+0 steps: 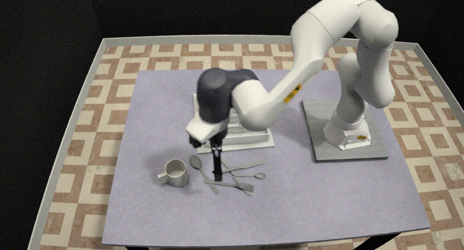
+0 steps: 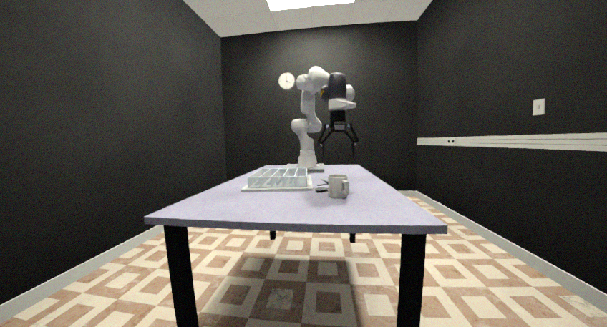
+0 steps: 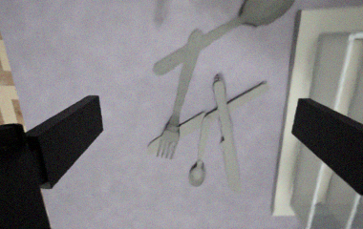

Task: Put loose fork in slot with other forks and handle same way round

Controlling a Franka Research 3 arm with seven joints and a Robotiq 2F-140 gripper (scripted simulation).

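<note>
Right now my hand is 80 mm past the knife, 60 mm to the left of it and 150 mm above it. Round my hand: white mug (170 mm ahead, 10 mm to the right, 120 mm below); spoon (70 mm behind, 260 mm to the right, 140 mm below).
</note>
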